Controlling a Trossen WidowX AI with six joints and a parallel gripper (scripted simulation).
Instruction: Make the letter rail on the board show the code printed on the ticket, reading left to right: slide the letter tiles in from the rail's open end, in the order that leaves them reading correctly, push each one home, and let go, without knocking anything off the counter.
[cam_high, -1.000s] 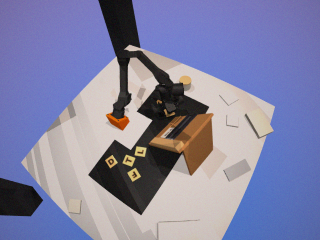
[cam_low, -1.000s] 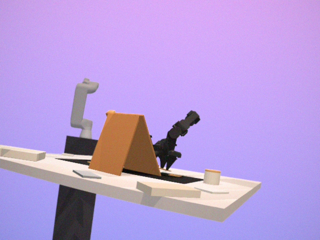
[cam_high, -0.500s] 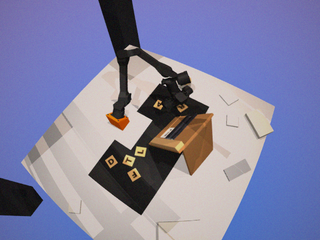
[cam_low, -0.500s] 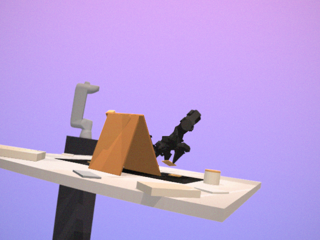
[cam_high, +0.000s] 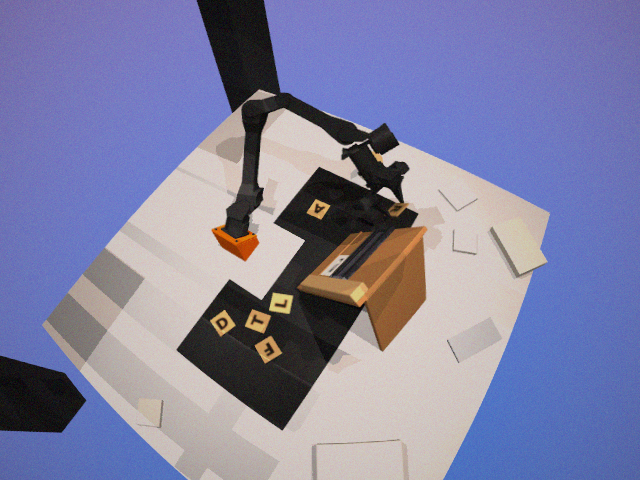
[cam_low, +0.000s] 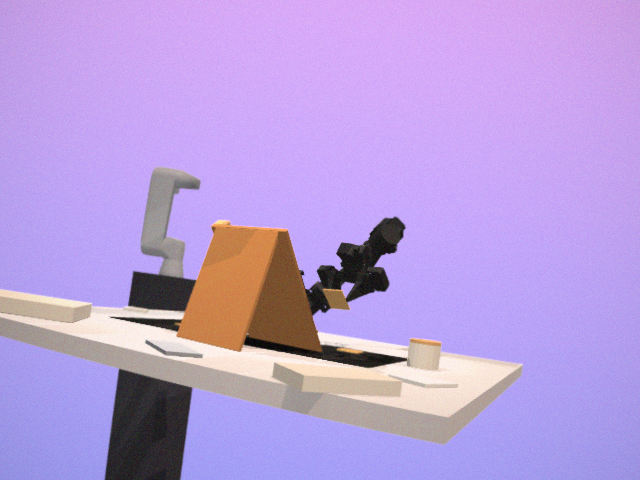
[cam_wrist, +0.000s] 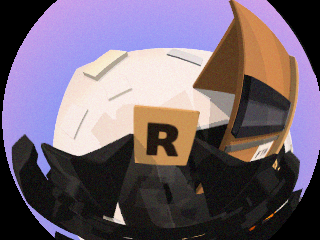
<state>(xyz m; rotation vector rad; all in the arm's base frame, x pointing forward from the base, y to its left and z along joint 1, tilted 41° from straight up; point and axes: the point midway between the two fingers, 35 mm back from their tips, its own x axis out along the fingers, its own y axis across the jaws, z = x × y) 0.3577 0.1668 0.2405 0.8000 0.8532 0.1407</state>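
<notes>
Right now the white ticket is 60 mm behind my gripper tip, 210 mm to the right of it and 50 mm below it. Also, from my gripper tip: grey slab: 370 mm ahead, 160 mm to the right, 140 mm below.
</notes>
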